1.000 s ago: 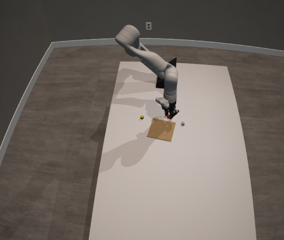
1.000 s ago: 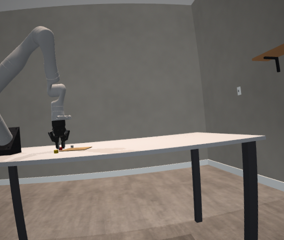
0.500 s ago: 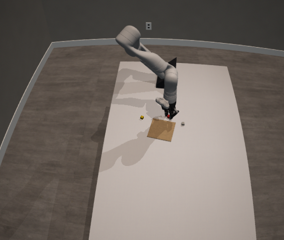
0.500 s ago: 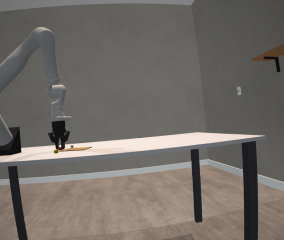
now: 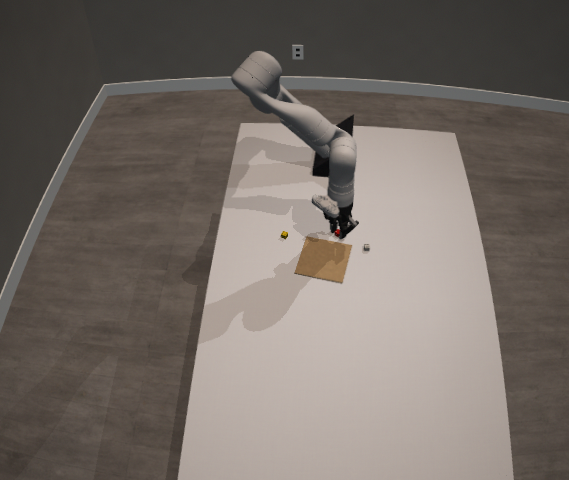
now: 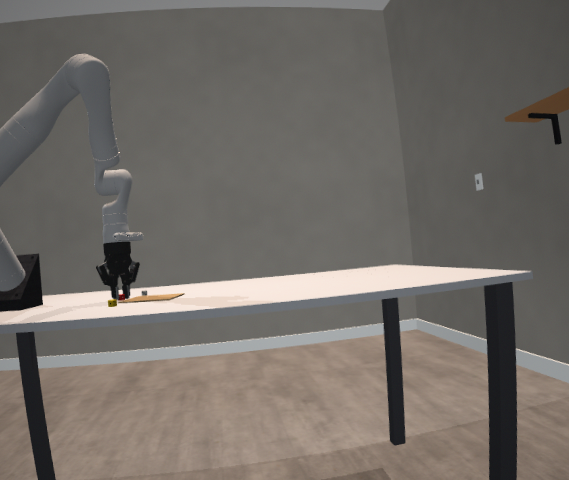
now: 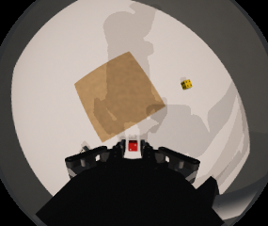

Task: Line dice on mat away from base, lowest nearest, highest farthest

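The red die is 10 mm below my hand. Round my hand: yellow die (160 mm to the right, 10 mm below); then square mat (90 mm ahead, 50 mm to the right, 20 mm below); then white die (80 mm to the left, 60 mm ahead, 10 mm below).
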